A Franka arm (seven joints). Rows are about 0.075 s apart.
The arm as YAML. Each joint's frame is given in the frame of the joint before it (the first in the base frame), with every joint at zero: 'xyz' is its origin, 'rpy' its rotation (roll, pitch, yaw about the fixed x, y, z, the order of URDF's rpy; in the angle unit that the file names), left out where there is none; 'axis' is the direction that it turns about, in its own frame. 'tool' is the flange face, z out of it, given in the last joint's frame.
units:
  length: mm
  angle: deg
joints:
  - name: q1
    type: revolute
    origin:
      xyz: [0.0, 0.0, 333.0]
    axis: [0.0, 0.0, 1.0]
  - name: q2
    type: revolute
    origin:
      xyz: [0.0, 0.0, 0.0]
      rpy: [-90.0, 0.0, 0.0]
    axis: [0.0, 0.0, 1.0]
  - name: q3
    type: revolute
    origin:
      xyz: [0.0, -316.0, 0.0]
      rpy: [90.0, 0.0, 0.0]
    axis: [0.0, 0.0, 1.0]
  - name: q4
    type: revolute
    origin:
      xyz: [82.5, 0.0, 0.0]
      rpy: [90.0, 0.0, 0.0]
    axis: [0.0, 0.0, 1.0]
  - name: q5
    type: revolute
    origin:
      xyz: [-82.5, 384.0, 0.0]
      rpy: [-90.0, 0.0, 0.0]
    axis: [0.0, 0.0, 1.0]
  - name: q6
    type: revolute
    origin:
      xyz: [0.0, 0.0, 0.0]
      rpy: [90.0, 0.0, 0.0]
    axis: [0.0, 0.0, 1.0]
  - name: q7
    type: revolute
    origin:
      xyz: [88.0, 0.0, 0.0]
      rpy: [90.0, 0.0, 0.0]
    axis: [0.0, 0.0, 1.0]
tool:
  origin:
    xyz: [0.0, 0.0, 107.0]
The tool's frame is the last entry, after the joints.
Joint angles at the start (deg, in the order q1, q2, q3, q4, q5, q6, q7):
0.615 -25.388 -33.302 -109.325 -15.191 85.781 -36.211
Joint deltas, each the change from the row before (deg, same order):
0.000 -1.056 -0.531 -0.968 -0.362 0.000 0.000
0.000 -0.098 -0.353 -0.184 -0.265 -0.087 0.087
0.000 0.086 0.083 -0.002 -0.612 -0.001 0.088
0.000 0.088 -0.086 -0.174 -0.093 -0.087 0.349
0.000 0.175 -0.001 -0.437 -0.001 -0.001 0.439
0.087 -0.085 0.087 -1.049 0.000 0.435 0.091
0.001 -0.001 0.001 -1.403 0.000 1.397 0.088
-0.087 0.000 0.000 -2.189 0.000 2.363 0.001
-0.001 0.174 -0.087 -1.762 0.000 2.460 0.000
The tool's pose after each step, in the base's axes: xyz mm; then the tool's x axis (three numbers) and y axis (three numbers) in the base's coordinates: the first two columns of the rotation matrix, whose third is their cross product. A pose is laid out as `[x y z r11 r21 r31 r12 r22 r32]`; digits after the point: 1 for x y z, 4 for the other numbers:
[308.3 -305.0 630.1 0.9949 0.0916 -0.0422 0.0915 -0.9958 -0.0053]
[305.8 -307.5 628.2 0.9953 0.0853 -0.0468 0.0851 -0.9964 -0.0068]
[306.1 -308.0 628.0 0.9949 0.0842 -0.0547 0.0845 -0.9964 0.0025]
[306.0 -308.3 625.8 0.9951 0.0776 -0.0607 0.0777 -0.9970 0.0008]
[307.2 -307.5 621.5 0.9950 0.0720 -0.0698 0.0720 -0.9974 -0.0032]
[309.2 -304.8 614.5 0.9940 0.0784 -0.0767 0.0781 -0.9969 -0.0081]
[312.4 -303.3 605.5 0.9936 0.0839 -0.0761 0.0835 -0.9965 -0.0077]
[316.9 -301.4 591.5 0.9930 0.0932 -0.0724 0.0930 -0.9956 -0.0056]
[321.9 -300.3 579.8 0.9928 0.1006 -0.0643 0.1008 -0.9949 0.0004]

